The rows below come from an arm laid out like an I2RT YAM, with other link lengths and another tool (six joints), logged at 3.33 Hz.
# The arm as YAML. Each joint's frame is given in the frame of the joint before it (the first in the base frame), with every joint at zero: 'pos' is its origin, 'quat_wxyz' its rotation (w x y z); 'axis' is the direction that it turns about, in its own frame. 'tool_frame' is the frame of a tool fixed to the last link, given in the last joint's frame.
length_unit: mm
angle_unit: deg
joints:
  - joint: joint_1
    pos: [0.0, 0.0, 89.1]
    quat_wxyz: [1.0, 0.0, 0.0, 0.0]
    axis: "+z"
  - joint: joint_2
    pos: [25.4, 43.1, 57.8]
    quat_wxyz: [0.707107, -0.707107, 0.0, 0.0]
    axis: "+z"
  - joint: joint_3
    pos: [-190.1, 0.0, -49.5]
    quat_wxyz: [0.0, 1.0, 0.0, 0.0]
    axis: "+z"
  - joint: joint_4
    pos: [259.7, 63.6, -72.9]
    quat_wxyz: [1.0, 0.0, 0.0, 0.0]
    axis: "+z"
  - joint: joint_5
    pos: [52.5, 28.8, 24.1]
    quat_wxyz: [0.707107, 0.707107, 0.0, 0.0]
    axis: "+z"
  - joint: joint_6
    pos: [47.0, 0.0, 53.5]
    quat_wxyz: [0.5, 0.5, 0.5, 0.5]
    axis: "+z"
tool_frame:
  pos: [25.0, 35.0, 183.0]
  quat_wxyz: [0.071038, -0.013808, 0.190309, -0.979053]
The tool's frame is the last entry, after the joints.
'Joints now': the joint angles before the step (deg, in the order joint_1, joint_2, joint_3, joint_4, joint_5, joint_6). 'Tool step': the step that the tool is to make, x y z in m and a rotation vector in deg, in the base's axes. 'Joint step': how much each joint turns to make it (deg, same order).
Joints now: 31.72 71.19 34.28 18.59 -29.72 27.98
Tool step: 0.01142 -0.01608 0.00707 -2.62 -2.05 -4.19
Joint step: -0.04 -4.16 -0.26 -4.47 4.99 -2.03
